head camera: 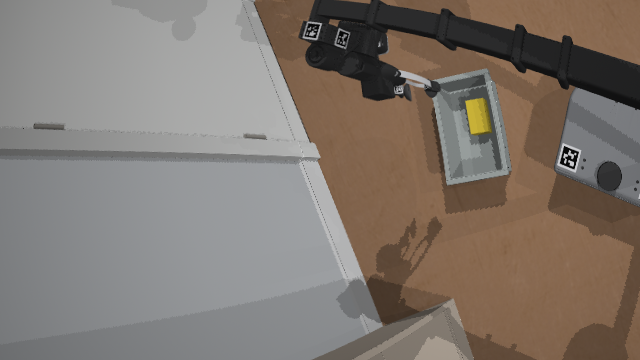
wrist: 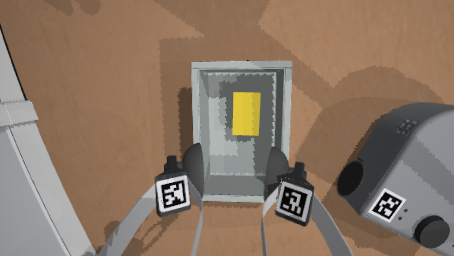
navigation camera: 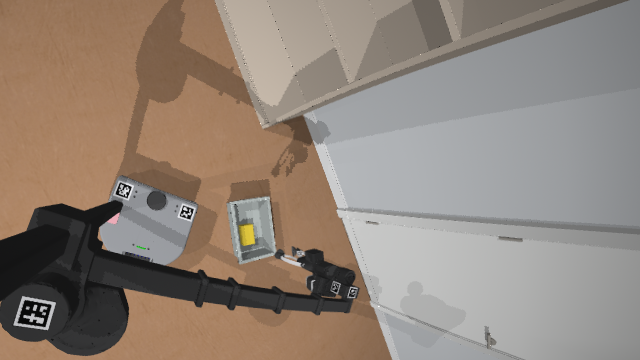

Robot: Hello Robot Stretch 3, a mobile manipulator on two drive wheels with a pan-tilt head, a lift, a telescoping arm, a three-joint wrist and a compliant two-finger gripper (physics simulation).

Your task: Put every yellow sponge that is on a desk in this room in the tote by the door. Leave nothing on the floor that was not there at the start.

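Observation:
The grey tote stands on the floor near the wall with the door. One yellow sponge lies flat inside it, on its bottom. My gripper is open, with its fingertips apart and no object between them. It hangs above the tote's near end in the wrist view, apart from the sponge. No desk shows in these views.
My wheeled base stands beside the tote. A white door with a handle is in the wall. A beige shelf unit stands against the wall. My extended arm reaches past the tote.

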